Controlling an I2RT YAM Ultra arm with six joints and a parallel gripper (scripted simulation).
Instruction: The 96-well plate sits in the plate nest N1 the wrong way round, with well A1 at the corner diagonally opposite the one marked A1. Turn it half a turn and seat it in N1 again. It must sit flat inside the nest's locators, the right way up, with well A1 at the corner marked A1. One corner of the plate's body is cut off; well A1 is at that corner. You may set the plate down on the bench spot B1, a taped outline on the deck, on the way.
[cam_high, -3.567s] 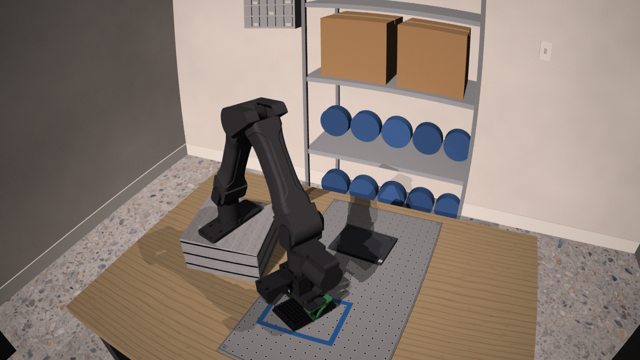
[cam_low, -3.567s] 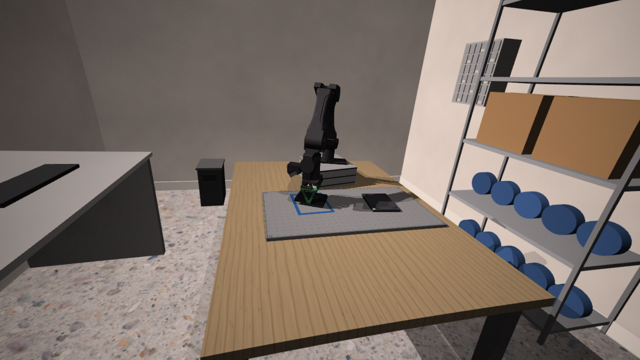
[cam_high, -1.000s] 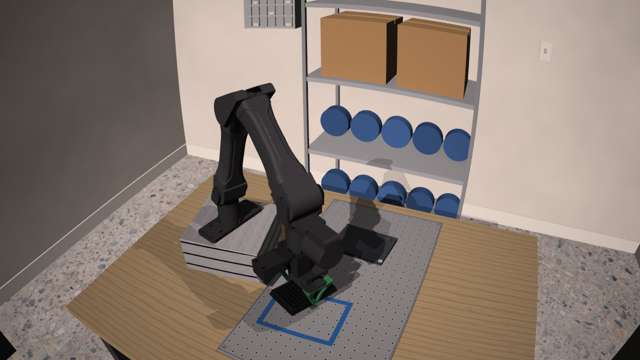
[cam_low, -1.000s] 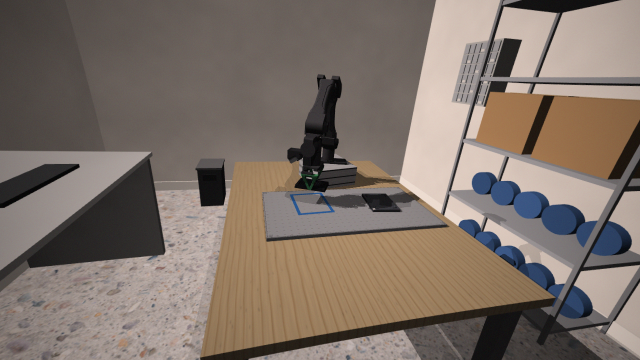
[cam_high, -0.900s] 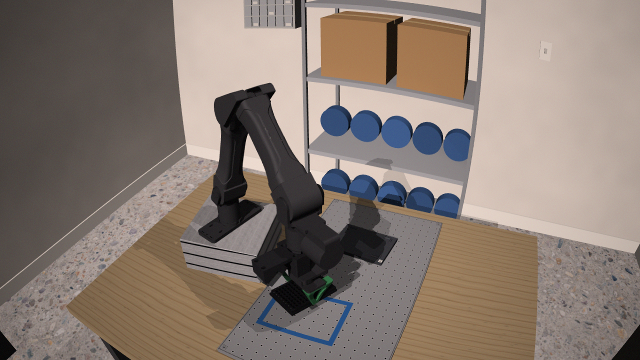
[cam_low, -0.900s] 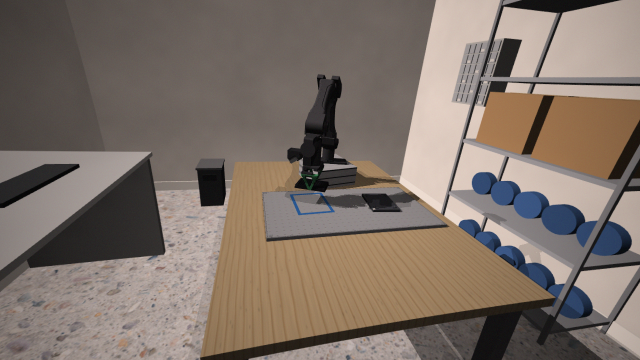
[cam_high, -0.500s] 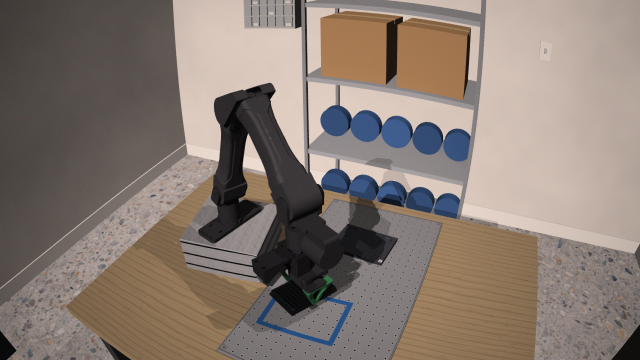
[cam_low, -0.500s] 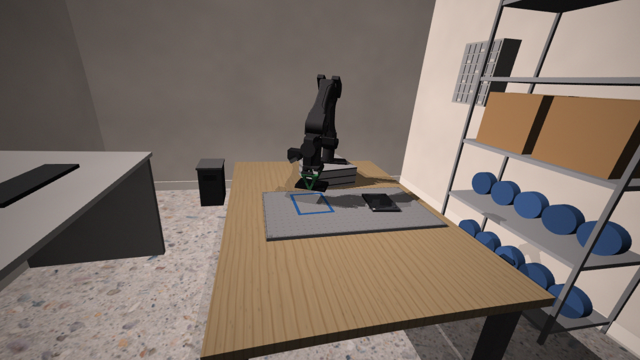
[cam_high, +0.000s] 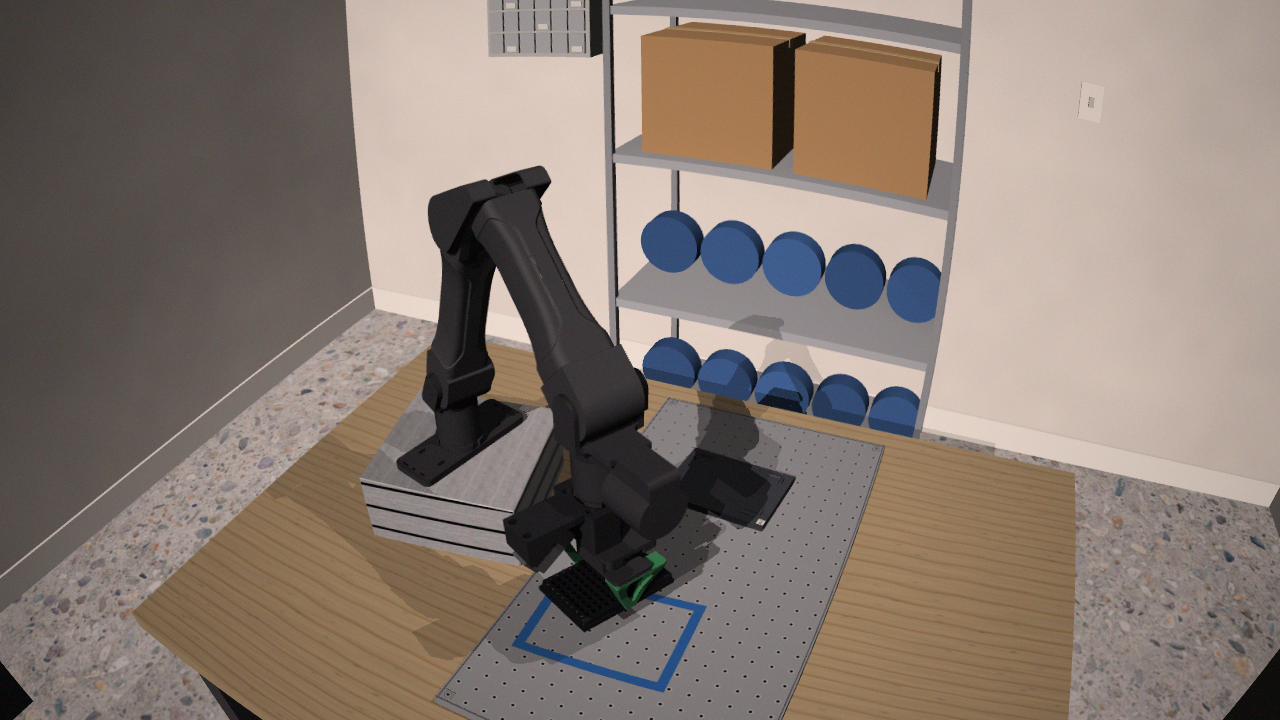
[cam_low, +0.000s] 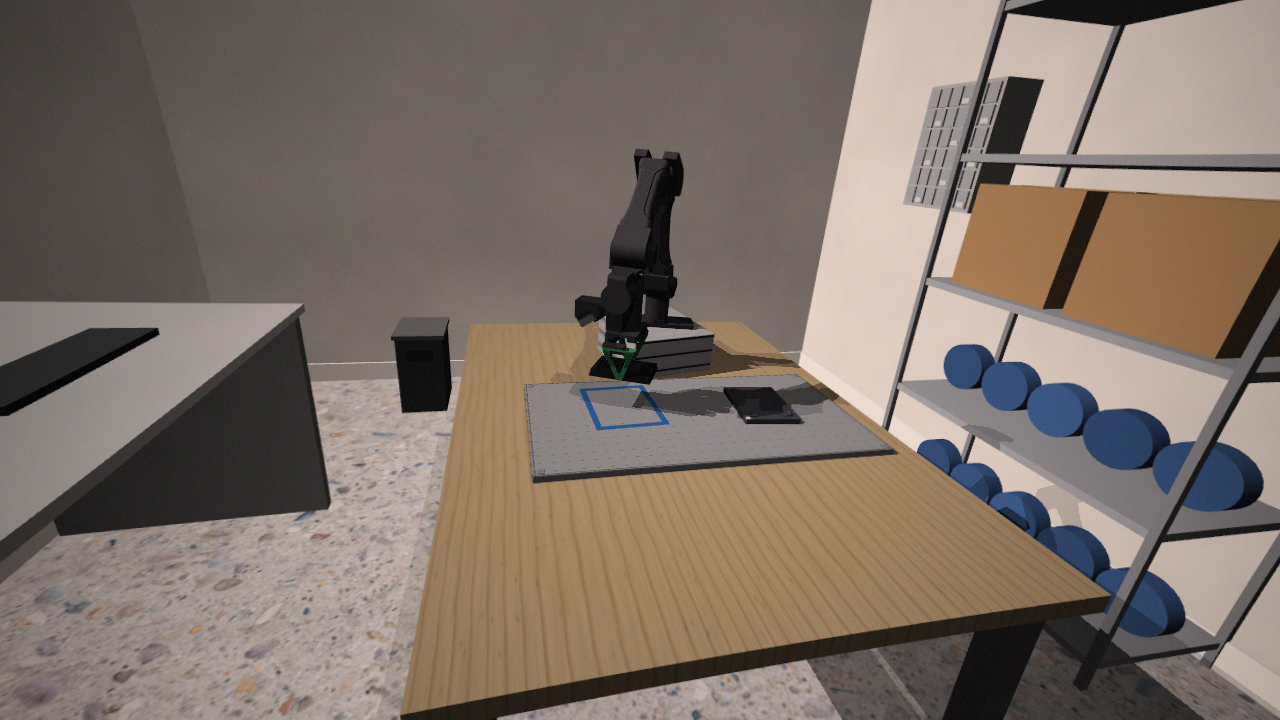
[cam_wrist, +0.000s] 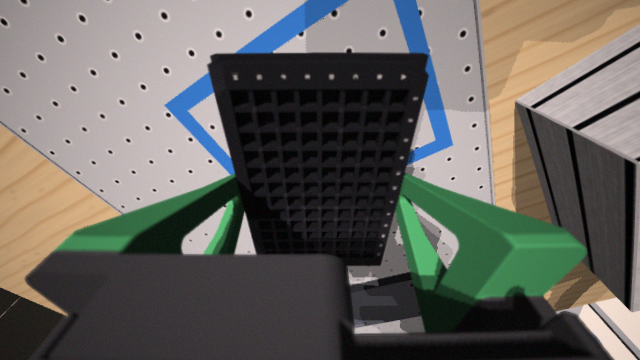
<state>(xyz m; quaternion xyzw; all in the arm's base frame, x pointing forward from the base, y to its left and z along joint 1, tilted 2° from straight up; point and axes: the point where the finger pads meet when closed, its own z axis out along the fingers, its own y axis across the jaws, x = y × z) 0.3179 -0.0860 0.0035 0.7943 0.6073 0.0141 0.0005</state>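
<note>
The dark plate nest N1 lies 20 mm behind my hand, 310 mm to the left of it and 80 mm below it. Round my hand: white A1 label 60 mm ahead, 260 mm to the left, 80 mm below; black 96-well plate right at my hand.
</note>
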